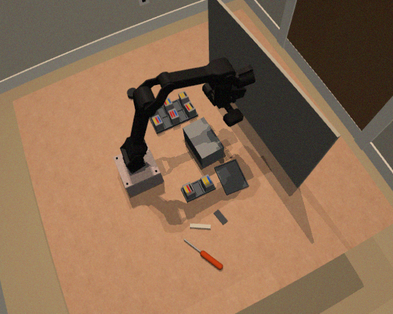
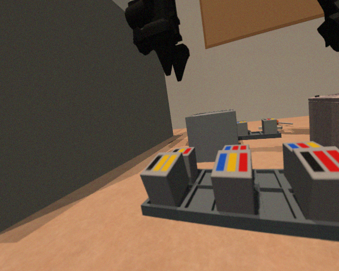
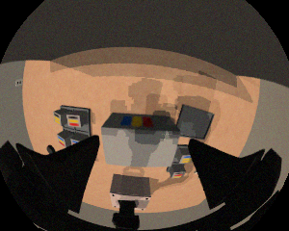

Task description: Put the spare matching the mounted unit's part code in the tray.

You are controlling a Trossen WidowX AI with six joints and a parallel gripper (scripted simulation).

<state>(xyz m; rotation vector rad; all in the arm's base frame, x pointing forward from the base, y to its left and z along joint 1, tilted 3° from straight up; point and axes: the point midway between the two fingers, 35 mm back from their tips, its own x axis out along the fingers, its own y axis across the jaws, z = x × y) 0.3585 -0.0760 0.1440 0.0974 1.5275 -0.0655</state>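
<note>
The spares rack lies 23 cm to the left of my gripper tip, 19 cm below it and 10 cm behind it. The rest, counted from my gripper tip: grey tray: 19 cm below, 17 cm to the right, 7 cm behind; grey box: 15 cm below, 8 cm behind, 2 cm to the left; grey wall panel: 16 cm ahead, 3 cm above, 2 cm to the right.
</note>
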